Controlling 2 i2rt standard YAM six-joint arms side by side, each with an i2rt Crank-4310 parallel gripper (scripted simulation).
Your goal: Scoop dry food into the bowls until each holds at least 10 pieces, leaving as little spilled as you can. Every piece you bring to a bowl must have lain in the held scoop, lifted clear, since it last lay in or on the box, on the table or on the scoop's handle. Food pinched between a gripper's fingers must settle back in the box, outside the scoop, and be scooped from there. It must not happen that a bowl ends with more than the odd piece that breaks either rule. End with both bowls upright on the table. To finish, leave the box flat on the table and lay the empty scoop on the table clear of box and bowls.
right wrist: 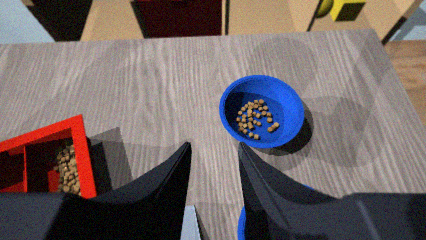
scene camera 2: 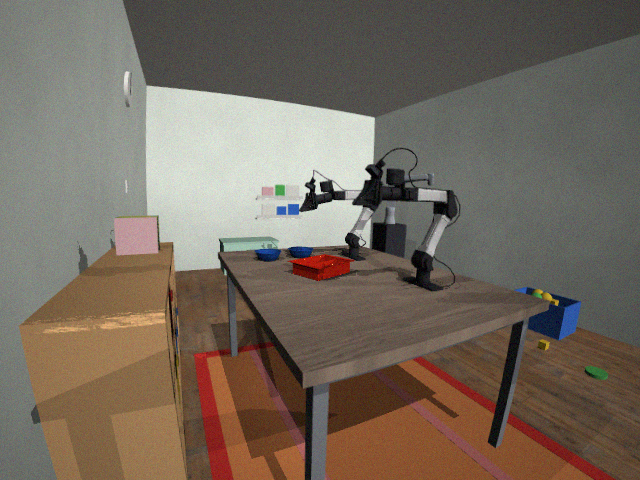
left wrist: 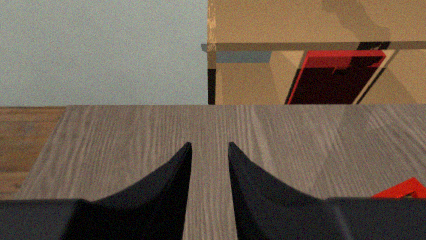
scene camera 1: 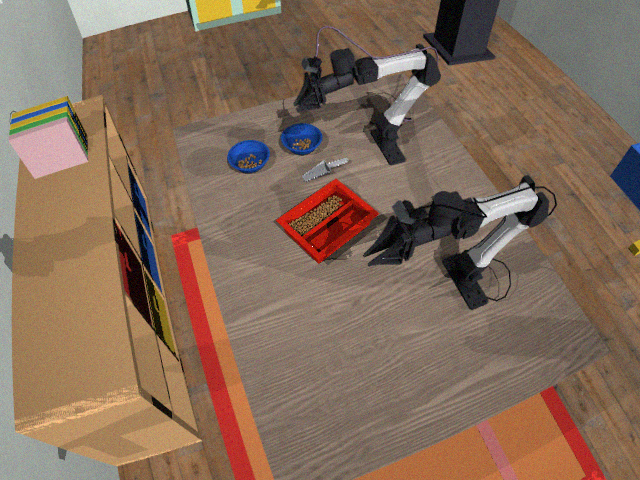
Scene:
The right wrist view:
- my right gripper: 214, 145
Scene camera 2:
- my left gripper: 354, 203
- red box: 324, 264
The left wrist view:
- my left gripper: 210, 145
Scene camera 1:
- my left gripper: 365, 260
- my right gripper: 295, 108
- red box: 333, 232

